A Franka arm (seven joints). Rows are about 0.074 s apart.
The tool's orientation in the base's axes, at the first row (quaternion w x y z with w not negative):
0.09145, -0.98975, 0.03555, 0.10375
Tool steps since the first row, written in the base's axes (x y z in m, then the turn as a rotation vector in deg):
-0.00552, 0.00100, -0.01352, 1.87, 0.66, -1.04
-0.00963, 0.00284, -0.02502, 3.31, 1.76, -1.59
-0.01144, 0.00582, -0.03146, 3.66, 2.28, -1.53
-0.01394, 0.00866, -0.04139, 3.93, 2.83, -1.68
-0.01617, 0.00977, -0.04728, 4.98, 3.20, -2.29
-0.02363, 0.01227, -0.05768, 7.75, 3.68, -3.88
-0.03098, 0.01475, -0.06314, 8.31, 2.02, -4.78
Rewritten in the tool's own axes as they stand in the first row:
-0.00257, 0.00186, 0.01429, 2.01, -0.63, 0.75
-0.00424, 0.00242, 0.02651, 3.48, -1.75, 1.20
-0.00480, 0.00078, 0.03363, 3.78, -2.30, 1.17
-0.00528, -0.00006, 0.04421, 4.05, -2.83, 1.37
-0.00627, 0.00007, 0.05053, 5.18, -3.19, 1.81
-0.01147, 0.00009, 0.06248, 8.20, -3.63, 2.88
-0.01761, -0.00073, 0.06966, 9.02, -1.89, 3.33

